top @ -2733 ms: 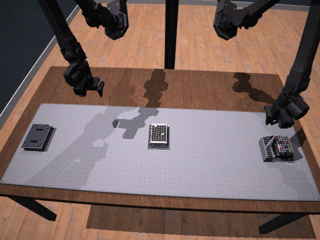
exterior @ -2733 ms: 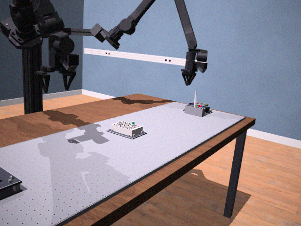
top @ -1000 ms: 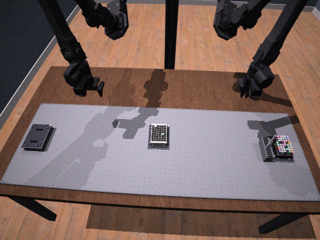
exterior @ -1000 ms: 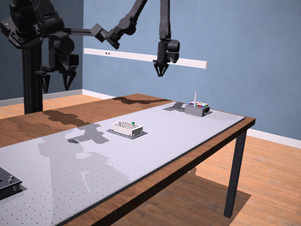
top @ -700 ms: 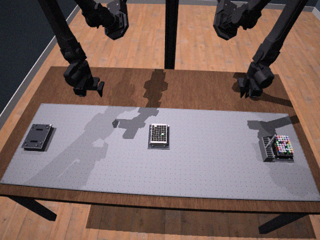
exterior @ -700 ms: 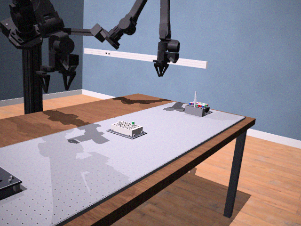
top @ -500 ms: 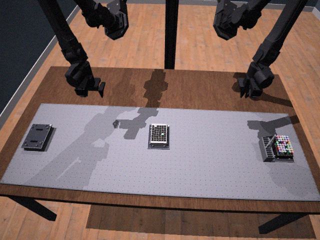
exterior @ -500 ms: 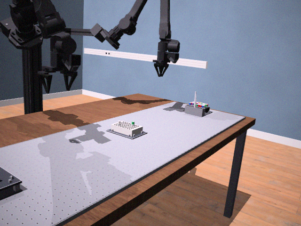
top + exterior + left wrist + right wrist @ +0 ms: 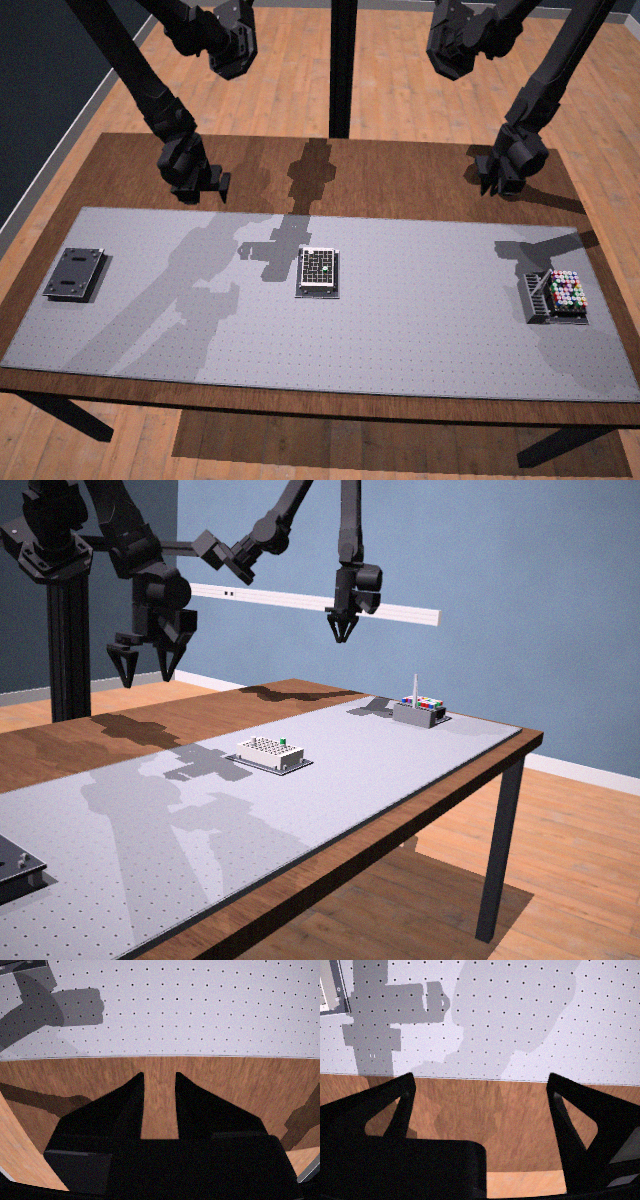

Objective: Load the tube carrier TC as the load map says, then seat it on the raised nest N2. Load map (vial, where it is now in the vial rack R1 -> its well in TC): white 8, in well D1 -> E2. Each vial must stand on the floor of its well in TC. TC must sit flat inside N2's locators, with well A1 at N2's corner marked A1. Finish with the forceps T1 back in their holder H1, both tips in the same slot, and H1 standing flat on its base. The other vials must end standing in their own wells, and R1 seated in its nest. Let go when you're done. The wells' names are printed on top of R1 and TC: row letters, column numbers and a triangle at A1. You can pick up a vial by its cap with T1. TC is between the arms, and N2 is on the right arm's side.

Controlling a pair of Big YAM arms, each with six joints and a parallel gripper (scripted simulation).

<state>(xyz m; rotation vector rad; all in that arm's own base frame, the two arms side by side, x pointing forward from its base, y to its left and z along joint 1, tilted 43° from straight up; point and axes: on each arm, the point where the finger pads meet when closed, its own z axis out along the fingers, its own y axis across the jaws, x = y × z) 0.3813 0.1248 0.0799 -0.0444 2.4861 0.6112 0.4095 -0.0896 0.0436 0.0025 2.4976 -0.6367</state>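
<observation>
The tube carrier TC is 80 mm ahead of my right hand, 290 mm to the left of it and 190 mm below it. Round my right hand: forceps holder H1 (190 mm ahead, 860 mm to the left, 200 mm below).
</observation>
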